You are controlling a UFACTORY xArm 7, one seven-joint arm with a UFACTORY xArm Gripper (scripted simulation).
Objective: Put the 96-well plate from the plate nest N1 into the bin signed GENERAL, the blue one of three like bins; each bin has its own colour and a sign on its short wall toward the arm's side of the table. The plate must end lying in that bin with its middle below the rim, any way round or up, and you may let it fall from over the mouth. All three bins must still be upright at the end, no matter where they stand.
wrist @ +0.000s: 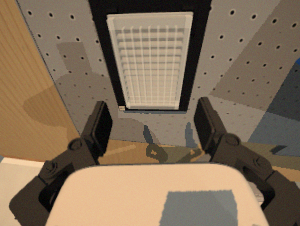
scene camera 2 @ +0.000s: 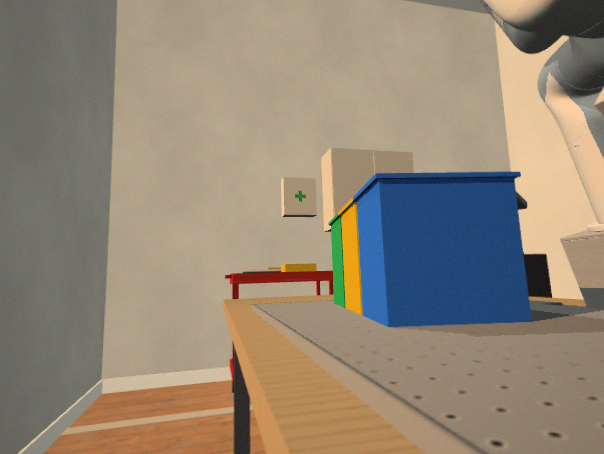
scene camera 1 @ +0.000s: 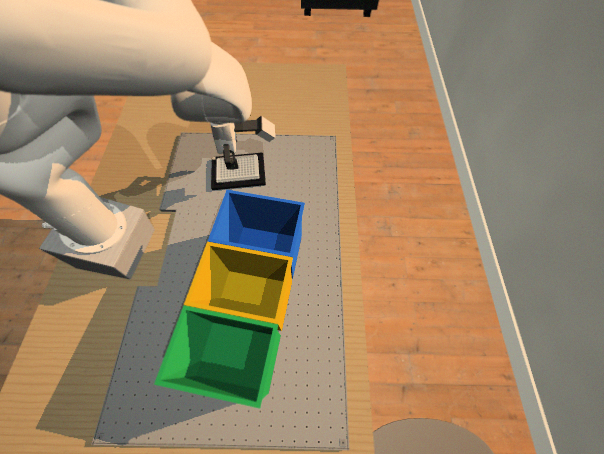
Note:
I see my gripper, a 96-well plate, a blue bin, a green bin and a yellow bin.

